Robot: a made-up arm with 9 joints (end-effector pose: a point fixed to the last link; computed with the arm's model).
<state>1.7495 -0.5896 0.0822 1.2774 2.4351 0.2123 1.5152 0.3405 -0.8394</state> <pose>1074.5 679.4 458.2 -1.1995 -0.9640 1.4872</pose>
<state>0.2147 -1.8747 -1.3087 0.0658 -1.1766 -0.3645 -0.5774 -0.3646 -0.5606</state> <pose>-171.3 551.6 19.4 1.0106 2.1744 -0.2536</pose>
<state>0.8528 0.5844 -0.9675 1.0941 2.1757 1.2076 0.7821 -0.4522 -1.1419</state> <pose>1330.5 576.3 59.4 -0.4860 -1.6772 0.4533</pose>
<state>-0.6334 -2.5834 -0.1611 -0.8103 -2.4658 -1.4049 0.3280 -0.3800 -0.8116</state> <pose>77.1 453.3 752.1 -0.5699 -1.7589 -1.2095</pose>
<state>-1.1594 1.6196 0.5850 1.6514 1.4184 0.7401 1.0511 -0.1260 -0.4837</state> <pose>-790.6 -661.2 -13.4 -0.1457 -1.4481 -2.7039</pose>
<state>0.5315 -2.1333 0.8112 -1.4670 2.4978 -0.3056 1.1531 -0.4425 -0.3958</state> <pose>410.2 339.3 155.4 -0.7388 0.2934 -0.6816</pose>
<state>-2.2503 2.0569 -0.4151 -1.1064 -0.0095 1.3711 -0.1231 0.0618 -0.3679</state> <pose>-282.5 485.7 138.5 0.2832 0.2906 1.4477</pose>
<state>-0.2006 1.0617 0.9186 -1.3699 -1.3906 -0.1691 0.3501 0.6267 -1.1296</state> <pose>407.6 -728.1 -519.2 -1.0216 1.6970 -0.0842</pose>
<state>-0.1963 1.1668 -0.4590 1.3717 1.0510 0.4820 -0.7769 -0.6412 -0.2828</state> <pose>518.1 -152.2 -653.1 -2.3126 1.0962 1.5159</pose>
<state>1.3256 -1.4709 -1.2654 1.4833 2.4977 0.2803 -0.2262 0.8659 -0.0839</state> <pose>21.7 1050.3 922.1 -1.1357 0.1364 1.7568</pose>
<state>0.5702 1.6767 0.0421 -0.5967 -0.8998 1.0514 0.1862 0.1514 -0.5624</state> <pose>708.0 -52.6 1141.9 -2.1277 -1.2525 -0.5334</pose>
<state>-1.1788 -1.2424 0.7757 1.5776 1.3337 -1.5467 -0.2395 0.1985 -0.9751</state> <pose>-204.5 647.1 359.2 -1.3488 1.3288 1.6624</pose>
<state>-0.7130 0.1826 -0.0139 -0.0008 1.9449 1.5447 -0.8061 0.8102 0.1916</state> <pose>-252.3 662.8 664.0 0.4246 0.0238 1.9072</pose>
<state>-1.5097 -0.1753 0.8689 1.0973 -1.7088 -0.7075 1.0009 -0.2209 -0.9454</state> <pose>-252.1 68.5 327.5 -1.0360 0.1167 -1.0505</pose>
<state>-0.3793 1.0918 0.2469 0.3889 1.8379 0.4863 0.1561 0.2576 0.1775</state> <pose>-602.1 341.8 -387.4 -0.3605 1.6298 1.9280</pose>
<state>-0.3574 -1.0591 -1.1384 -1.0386 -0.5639 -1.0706 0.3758 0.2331 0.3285</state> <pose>-87.1 992.3 -176.4 -1.6487 -1.2962 0.9622</pose>
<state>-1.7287 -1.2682 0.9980 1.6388 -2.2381 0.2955 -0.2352 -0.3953 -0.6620</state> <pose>-536.0 -112.2 1031.9 -1.4847 0.7056 -1.5456</pose>
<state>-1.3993 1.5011 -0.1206 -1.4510 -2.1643 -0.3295 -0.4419 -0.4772 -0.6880</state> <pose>-414.6 -745.9 478.1 -1.8543 1.7545 -0.9745</pose>
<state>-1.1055 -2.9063 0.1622 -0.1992 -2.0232 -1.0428 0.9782 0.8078 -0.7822</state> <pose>50.2 625.1 703.7 -1.0496 -1.3133 0.0454</pose>
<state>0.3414 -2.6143 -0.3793 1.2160 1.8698 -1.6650 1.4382 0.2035 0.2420</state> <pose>294.1 213.9 684.4 1.3255 0.1070 0.7791</pose>
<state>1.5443 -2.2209 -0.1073 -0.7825 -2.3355 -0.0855 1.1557 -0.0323 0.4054</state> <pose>625.8 774.2 339.0 1.4238 0.5806 -0.9717</pose>
